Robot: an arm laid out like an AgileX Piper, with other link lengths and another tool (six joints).
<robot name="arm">
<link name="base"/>
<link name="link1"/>
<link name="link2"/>
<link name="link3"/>
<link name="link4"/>
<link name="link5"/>
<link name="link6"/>
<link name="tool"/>
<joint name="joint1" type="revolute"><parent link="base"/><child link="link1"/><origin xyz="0 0 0.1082" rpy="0 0 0"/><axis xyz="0 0 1"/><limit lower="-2.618" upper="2.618"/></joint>
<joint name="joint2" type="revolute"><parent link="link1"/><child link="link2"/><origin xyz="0 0 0" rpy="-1.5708 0 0"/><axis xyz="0 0 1"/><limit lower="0" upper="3.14"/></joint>
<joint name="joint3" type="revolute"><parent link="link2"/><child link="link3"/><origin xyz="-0.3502 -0.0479 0" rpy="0 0 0"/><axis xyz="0 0 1"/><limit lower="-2.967" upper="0"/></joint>
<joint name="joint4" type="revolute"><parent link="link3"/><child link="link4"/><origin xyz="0.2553 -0.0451 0" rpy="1.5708 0 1.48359"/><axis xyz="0 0 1"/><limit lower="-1.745" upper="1.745"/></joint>
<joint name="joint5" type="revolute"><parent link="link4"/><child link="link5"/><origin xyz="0 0 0" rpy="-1.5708 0 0"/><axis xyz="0 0 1"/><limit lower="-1.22" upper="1.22"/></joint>
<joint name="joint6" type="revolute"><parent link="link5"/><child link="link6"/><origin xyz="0 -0.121 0" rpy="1.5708 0 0"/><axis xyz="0 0 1"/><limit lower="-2.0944" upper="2.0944"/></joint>
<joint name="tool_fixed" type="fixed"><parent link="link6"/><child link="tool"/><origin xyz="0.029 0.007 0.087" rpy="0 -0.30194 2.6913"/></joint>
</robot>
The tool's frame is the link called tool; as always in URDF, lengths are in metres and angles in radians.
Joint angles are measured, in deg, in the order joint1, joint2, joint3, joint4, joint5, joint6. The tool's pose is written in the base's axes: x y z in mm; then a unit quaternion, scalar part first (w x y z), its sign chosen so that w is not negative. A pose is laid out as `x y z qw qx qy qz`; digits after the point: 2 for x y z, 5 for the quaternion.
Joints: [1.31, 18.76, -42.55, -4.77, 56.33, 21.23]
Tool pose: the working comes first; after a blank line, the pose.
Where each joint sits with the arm in this pose, in the base's axes (m; each line is computed from the numbers above, not from the rounded line before):
joint1: 0.0000 0.0000 0.1082
joint2: 0.0000 0.0000 0.1082
joint3: -0.3161 -0.0072 0.2662
joint4: -0.1007 -0.0023 0.4104
joint5: -0.1007 -0.0023 0.4104
joint6: 0.0065 -0.0082 0.3548
the tool: 0.0726 0.0031 0.2919

72.64 3.10 291.85 0.06251 0.92114 0.03660 0.38242
